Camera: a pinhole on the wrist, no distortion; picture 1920 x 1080 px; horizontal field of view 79.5 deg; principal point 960.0 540.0 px. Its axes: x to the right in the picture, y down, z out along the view. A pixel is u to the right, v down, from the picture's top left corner.
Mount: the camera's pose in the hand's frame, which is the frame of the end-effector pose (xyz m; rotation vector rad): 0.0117 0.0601 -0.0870 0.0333 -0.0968 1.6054
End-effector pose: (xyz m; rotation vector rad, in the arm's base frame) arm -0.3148 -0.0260 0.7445 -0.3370 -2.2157 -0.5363
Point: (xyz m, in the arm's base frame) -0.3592 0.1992 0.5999
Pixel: 1371.1 788.5
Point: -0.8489 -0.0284 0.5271
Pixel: 372.9 201.4
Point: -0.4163 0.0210 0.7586
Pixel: 652.5 54.2
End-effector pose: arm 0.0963 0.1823 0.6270 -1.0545 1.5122 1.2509
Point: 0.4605 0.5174 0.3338
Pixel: 64.2 179.9
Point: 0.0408 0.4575 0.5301
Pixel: 1066.4 247.0
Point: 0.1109 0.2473 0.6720
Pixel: 660.2 981.6
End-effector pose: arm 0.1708 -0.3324 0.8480 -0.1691 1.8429 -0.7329
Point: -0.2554 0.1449 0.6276
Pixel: behind the camera
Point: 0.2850 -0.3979 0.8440
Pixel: 620.3 635.6
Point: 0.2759 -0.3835 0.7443
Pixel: 944.0 222.7
